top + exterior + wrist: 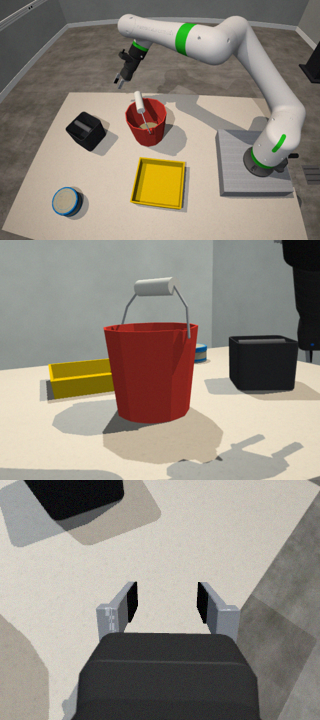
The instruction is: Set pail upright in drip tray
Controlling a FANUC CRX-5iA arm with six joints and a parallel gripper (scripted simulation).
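My gripper is now 190 mm past the red pail, 250 mm to the right of it and 10 mm below it. From my hand the other things lie so: yellow drip tray 270 mm behind, 520 mm to the left, 130 mm below; blue-rimmed round tin 130 mm ahead, 650 mm to the left, 120 mm below.
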